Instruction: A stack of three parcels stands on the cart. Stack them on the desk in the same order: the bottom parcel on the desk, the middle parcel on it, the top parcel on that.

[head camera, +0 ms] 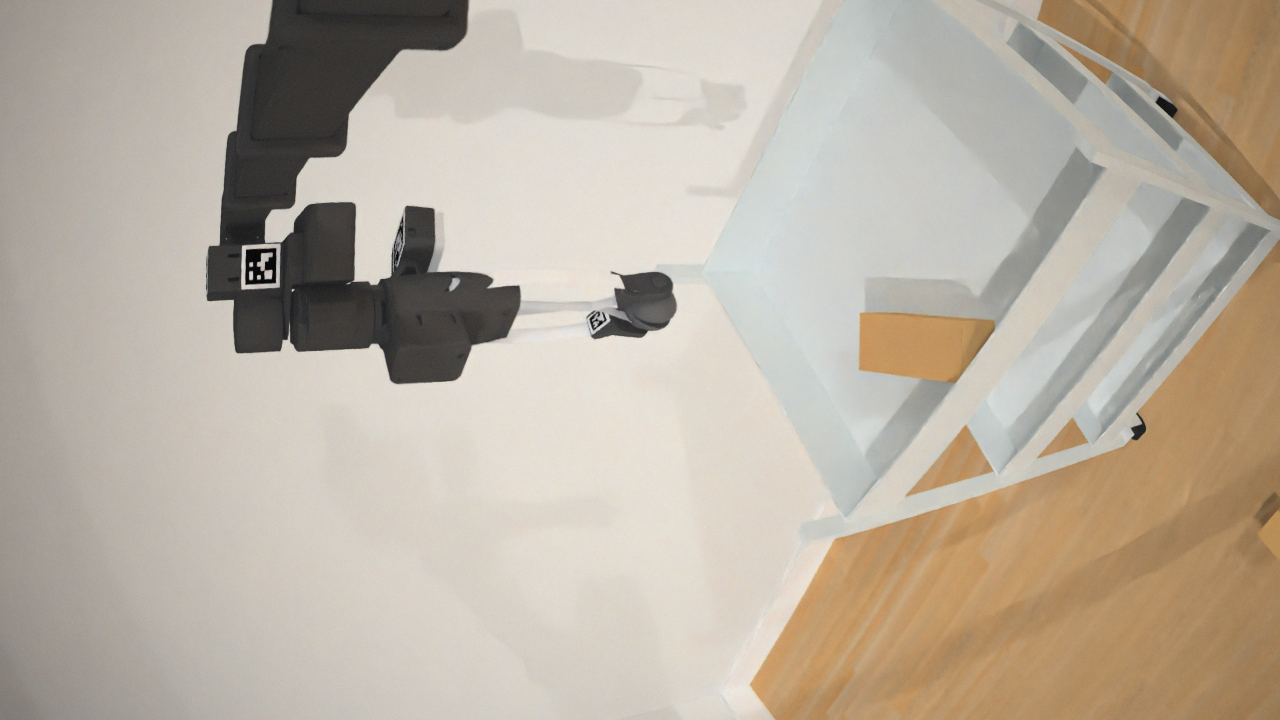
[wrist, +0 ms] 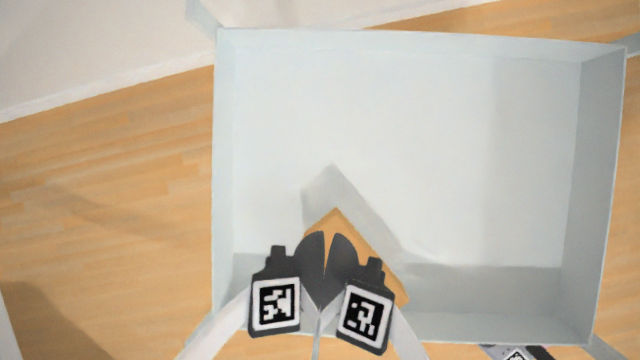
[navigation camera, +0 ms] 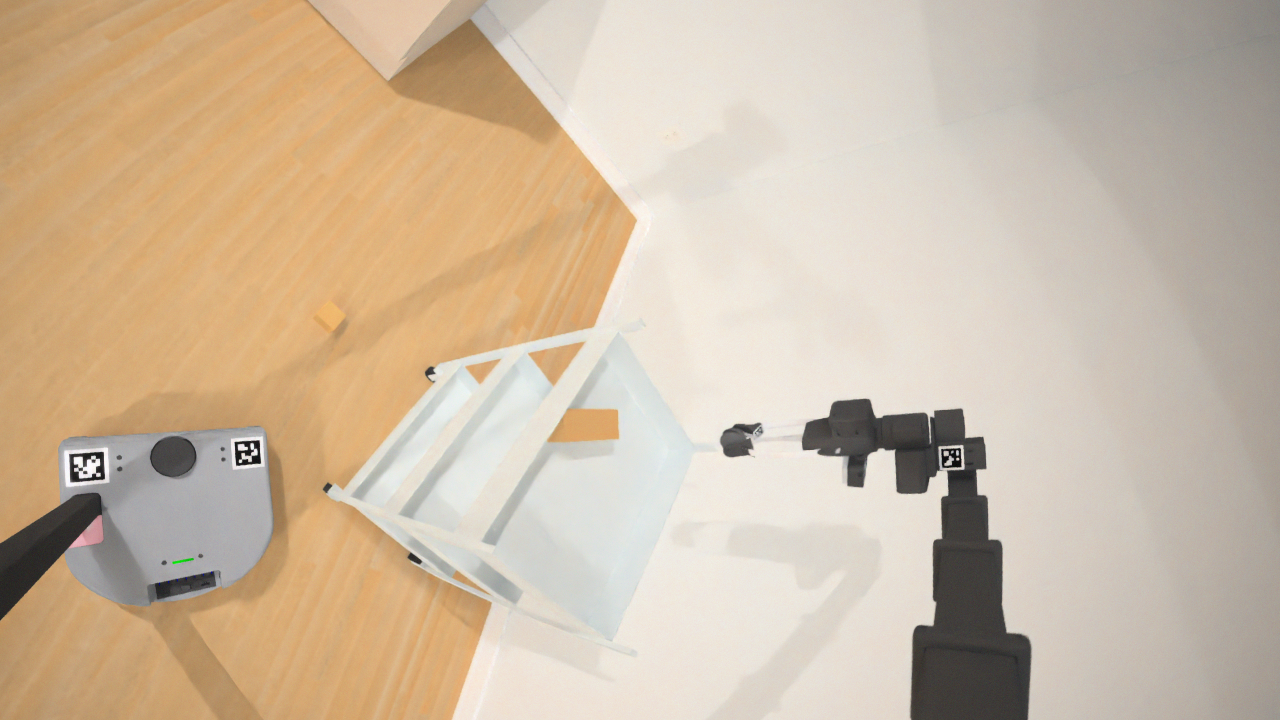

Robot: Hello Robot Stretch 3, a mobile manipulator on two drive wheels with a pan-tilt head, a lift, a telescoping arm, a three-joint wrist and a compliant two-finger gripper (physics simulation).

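Places are measured from the robot's base along level axes (x back, y right, z up), in metres.
Pixels of known places: gripper, between the fingertips: (head camera: pixel 671 304) (wrist: pixel 325 260) (navigation camera: pixel 722 440); robot's base, origin of its link: (navigation camera: pixel 174 454).
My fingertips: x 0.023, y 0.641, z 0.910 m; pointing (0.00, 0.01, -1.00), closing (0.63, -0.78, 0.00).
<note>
For each thing: its middle in the pictures, then the offset to it from my fingertips. "pt": a spot on its surface instead.
- orange parcel, middle of its body: (head camera: pixel 926 345) (wrist: pixel 354 264) (navigation camera: pixel 581 425) dx -0.039, dy -0.074, dz -0.221 m
- small orange box, middle of its body: (navigation camera: pixel 329 317) dx -0.334, dy -0.296, dz -0.885 m
- beige block-shaped piece, a spot on its surface: (navigation camera: pixel 393 31) pt dx -1.093, dy -0.249, dz -0.688 m
An orange parcel (head camera: pixel 908 344) (navigation camera: pixel 586 425) (wrist: pixel 335 220) lies in the top tray of the pale cart (head camera: pixel 1024 286) (navigation camera: pixel 505 488) (wrist: pixel 223 150), near one rim. No stack of three shows on the cart. A small orange box (head camera: pixel 1271 533) (navigation camera: pixel 329 316) lies on the floor; I cannot tell if it is one of the parcels. My gripper (head camera: pixel 648 297) (navigation camera: pixel 737 439) (wrist: pixel 325 260) is shut with its fingertips together and holds nothing. It hangs above the tray, apart from the parcel, and covers part of it in the wrist view. I cannot make out the desk surely.
The robot's grey base (navigation camera: pixel 214 510) stands on the wooden floor beside the cart, with a pink patch (navigation camera: pixel 86 531) partly behind a dark bar. A beige block-shaped piece (navigation camera: pixel 393 31) stands at the upper edge of the navigation view. White walls rise behind the cart.
</note>
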